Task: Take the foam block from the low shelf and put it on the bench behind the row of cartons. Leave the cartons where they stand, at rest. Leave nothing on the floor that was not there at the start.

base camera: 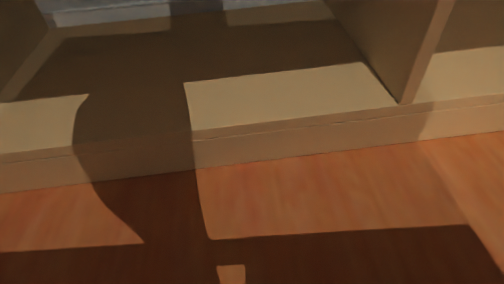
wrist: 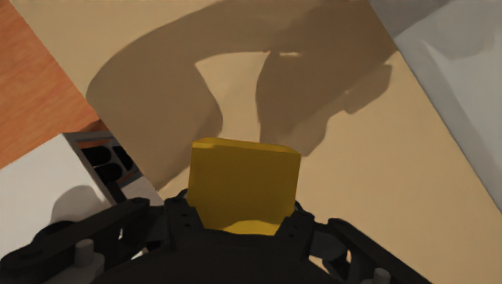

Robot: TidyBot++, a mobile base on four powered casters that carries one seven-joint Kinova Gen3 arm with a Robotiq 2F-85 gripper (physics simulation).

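Frame: origin at the arm's base, x back, y right, z up, level; metres.
Seen in the pictures: gripper, fingertip midpoint: (wrist: 240,200).
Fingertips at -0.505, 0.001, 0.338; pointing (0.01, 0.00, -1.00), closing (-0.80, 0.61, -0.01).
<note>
A point is followed by its place in that frame, as x, y, z.
The yellow foam block (wrist: 244,185) {-0.521, -0.018, 0.383} is between the fingers of my gripper (wrist: 240,200) {-0.505, 0.001, 0.338} in the wrist view, and the gripper is shut on it. Below the block in that view is a tan board surface (wrist: 390,200) {-0.654, 0.142, 0.213} with the arm's shadow across it; the block appears held above it. The low shelf (base camera: 280,97) {-0.437, 0.030, -0.318} shows in the base camera view, with a shadow across its board and no block in the part that shows. The gripper does not show in the base camera view. The cartons do not show in either view.
Upright shelf panels stand at the right (base camera: 395,50) {-0.448, 0.179, -0.263} and left (base camera: 30,65) {-0.574, -0.395, -0.318} in the base camera view. Wooden floor (base camera: 310,195) {-0.323, 0.059, -0.397} (wrist: 35,85) {0.116, -0.609, -0.396} lies in front of the shelf. The white robot base (wrist: 45,185) {-0.048, -0.165, -0.014} is at the lower left of the wrist view. A grey surface (wrist: 465,100) {-0.809, 0.076, 0.203} borders the board.
</note>
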